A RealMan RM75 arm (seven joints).
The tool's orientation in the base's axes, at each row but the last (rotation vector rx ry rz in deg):
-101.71 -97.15 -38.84
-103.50 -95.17 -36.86
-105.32 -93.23 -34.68
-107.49 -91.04 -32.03
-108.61 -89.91 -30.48
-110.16 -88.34 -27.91
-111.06 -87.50 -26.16
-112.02 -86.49 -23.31
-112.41 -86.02 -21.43
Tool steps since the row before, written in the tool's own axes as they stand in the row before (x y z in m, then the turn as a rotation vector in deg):
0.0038 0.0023 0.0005 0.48 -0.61 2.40
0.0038 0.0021 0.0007 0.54 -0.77 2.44
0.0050 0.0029 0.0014 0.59 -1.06 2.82
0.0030 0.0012 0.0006 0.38 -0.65 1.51
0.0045 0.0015 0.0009 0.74 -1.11 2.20
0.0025 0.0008 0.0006 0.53 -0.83 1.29
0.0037 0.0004 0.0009 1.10 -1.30 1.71
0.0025 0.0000 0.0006 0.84 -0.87 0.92
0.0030 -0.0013 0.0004 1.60 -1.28 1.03
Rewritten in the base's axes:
0.0025 0.0030 0.0022 -0.66 2.06 -1.29
0.0024 0.0031 0.0020 -0.82 2.14 -1.26
0.0035 0.0044 0.0020 -1.12 2.46 -1.46
0.0017 0.0025 0.0013 -0.67 1.37 -0.72
0.0024 0.0037 0.0020 -1.09 2.15 -0.90
0.0013 0.0021 0.0009 -0.79 1.35 -0.43
0.0013 0.0033 0.0015 -1.13 2.12 -0.27
0.0007 0.0023 0.0010 -0.69 1.35 0.05
-0.0004 0.0027 0.0018 -0.86 2.06 0.53

